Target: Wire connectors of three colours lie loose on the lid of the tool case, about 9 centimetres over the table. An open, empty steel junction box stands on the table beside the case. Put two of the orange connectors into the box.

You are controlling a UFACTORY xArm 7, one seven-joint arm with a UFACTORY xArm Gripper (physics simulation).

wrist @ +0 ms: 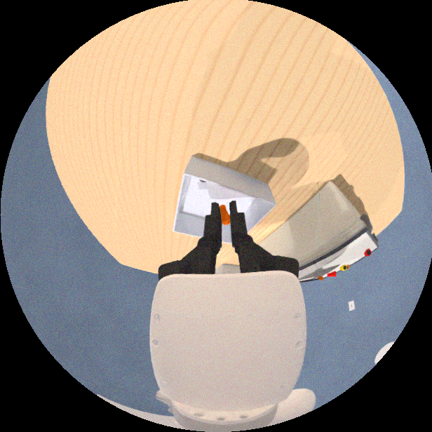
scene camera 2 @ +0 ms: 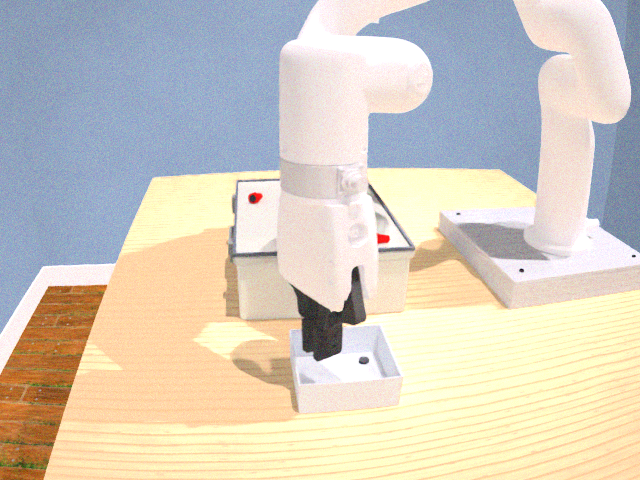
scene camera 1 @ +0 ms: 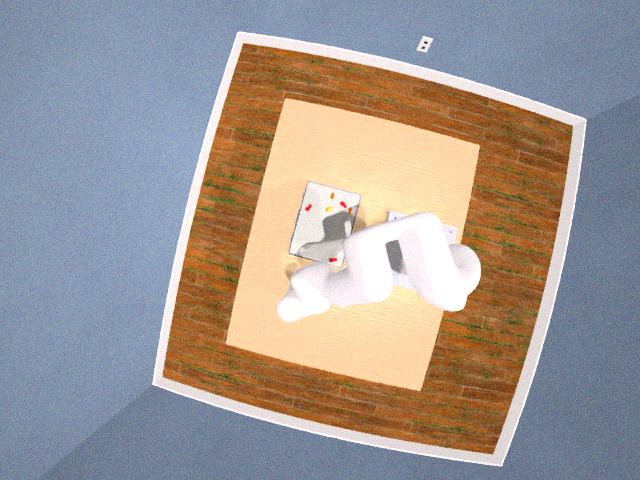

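Pixels of known places: gripper, between the fingertips: (scene camera 2: 322,352); arm's base, origin of its link: (scene camera 2: 556,241).
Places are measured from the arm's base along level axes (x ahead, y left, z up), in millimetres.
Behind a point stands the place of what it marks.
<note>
My gripper (scene camera 2: 323,353) {x 466, y 157, z -4 mm} (wrist: 224,210) is shut on an orange connector (wrist: 225,215), which shows between the fingertips in the wrist view. The fingertips are at the steel junction box (scene camera 2: 348,397) {x 456, y 211, z -27 mm} (wrist: 230,175), over its opening and at about rim height or a little inside. The box stands upright on the table; a dark round spot shows on its floor. Two more orange connectors lie on the lid of the tool case (scene camera 1: 315,227) {x 430, y -98, z 46 mm} (scene camera 2: 323,284) (wrist: 305,225): one orange connector (scene camera 1: 332,195) {x 375, y -229, z 52 mm} near the far edge, another orange connector (scene camera 1: 349,210) {x 304, y -175, z 54 mm} near the side edge. In scene camera 1 the arm hides the box.
Red connectors (scene camera 1: 308,207) {x 464, y -173, z 57 mm} (scene camera 1: 343,204) {x 329, y -196, z 57 mm} (scene camera 1: 332,259) {x 353, y 20, z 58 mm} and a yellow connector (scene camera 1: 329,209) {x 382, y -172, z 56 mm} (wrist: 344,268) also lie on the lid. The case stands right behind the box in scene camera 2. The robot's base plate (scene camera 2: 496,268) {x 163, y 37, z -9 mm} stands to the right of the case there.
</note>
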